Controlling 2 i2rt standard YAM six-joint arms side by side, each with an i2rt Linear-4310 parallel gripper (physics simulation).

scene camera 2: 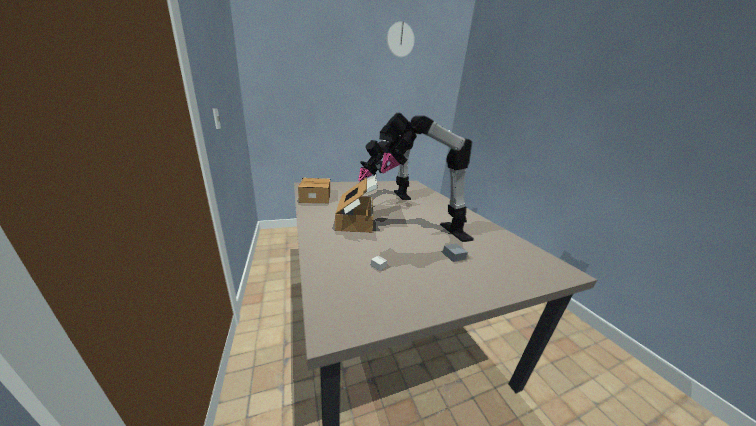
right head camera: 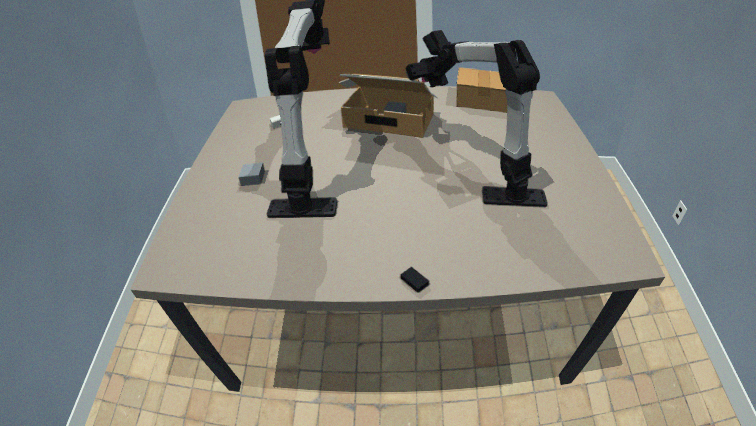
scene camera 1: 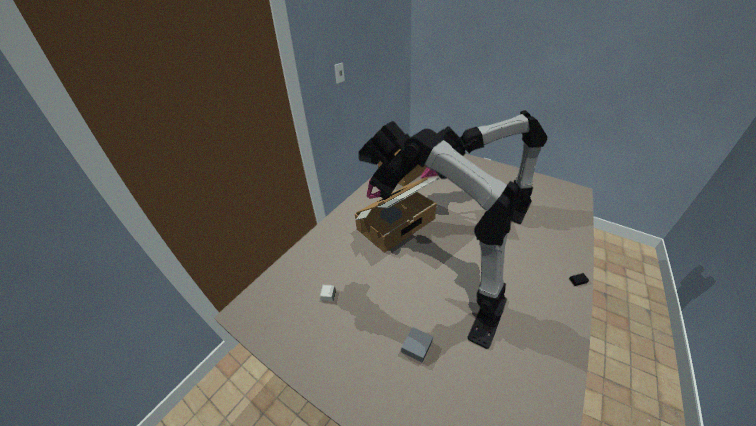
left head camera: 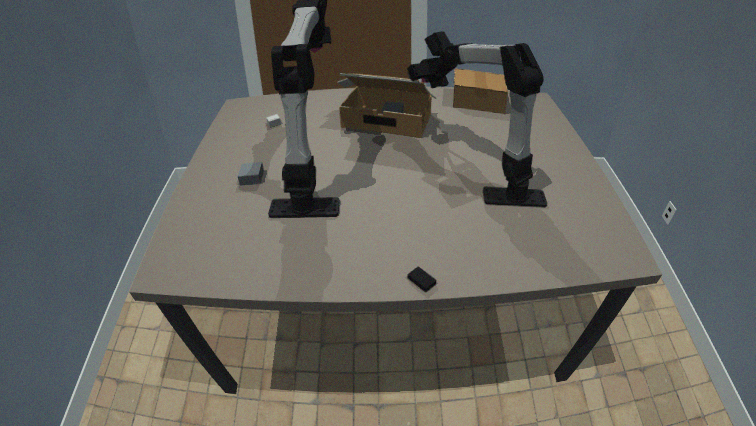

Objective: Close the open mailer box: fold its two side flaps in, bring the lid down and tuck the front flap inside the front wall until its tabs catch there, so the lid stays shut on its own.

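Places are measured from the left arm's base along level axes (x ahead, y left, z up), in millimetres.
Pixels of known places: left gripper, between the fingertips: (scene camera 2: 381,172) (right head camera: 314,52) (scene camera 1: 368,196) (left head camera: 314,51); right gripper, between the fingertips: (scene camera 2: 359,180) (right head camera: 423,81) (scene camera 1: 421,177) (left head camera: 423,82); left arm's base, origin of its link: (scene camera 2: 455,231) (right head camera: 301,209) (scene camera 1: 488,318) (left head camera: 303,209); right arm's base, origin of its link: (scene camera 2: 401,195) (right head camera: 514,197) (scene camera 1: 519,210) (left head camera: 515,198).
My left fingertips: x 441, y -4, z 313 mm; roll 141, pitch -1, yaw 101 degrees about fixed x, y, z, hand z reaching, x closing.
For each thing: its top centre in the pictures, then the offset to it from my left fingertips. "spot": a spot on its surface instead.
- brown mailer box, centre of its top: (right head camera: 388,99) (left head camera: 386,100) (scene camera 1: 396,208) (scene camera 2: 355,204) 237 mm right, 41 mm ahead, 227 mm down
- lid's front flap, a spot on its surface: (scene camera 1: 410,192) (scene camera 2: 373,182) spot: 206 mm right, 36 mm back, 99 mm down
- white side flap, a spot on its surface: (scene camera 2: 351,205) spot: 95 mm right, 99 mm ahead, 175 mm down
- dark item, centre of its top: (right head camera: 395,105) (left head camera: 392,106) (scene camera 1: 391,211) 259 mm right, 81 mm ahead, 275 mm down
- closed carton, centre of its top: (right head camera: 484,78) (left head camera: 480,79) (scene camera 1: 404,155) (scene camera 2: 315,182) 623 mm right, 217 mm ahead, 209 mm down
- white block, centre of its top: (scene camera 1: 327,290) (left head camera: 273,117) (right head camera: 276,118) (scene camera 2: 379,259) 196 mm left, 56 mm ahead, 285 mm down
- grey block, centre of its top: (scene camera 1: 417,341) (left head camera: 249,169) (right head camera: 250,169) (scene camera 2: 455,248) 200 mm left, 286 mm back, 277 mm down
- black item, centre of its top: (right head camera: 414,277) (left head camera: 422,277) (scene camera 1: 580,278) 304 mm right, 701 mm back, 298 mm down
The brown mailer box (left head camera: 407,125) (right head camera: 410,125) (scene camera 1: 370,232) (scene camera 2: 355,222) stands open at the back of the table. Its lid (scene camera 2: 359,189) is raised at a slant from the rear edge. The lid's front flap (scene camera 1: 410,192) (scene camera 2: 371,184) is outside the box. A white side flap (scene camera 2: 351,205) sticks out at the lid's near end in scene camera 2. My left gripper (left head camera: 316,50) (right head camera: 314,50) (scene camera 1: 373,190) (scene camera 2: 388,162) hangs above the box's left side. My right gripper (left head camera: 423,80) (right head camera: 422,79) (scene camera 1: 428,172) (scene camera 2: 363,174) is near the lid's right upper corner. Contact and both finger openings are unclear.
A dark item (left head camera: 393,107) (scene camera 1: 390,214) lies inside the box. A closed carton (left head camera: 478,97) (scene camera 2: 314,191) stands right of it in the head views. A white block (left head camera: 272,121) (scene camera 1: 327,292), a grey block (left head camera: 250,174) (scene camera 1: 417,343) and a black item (left head camera: 421,278) (scene camera 1: 578,278) lie on the table.
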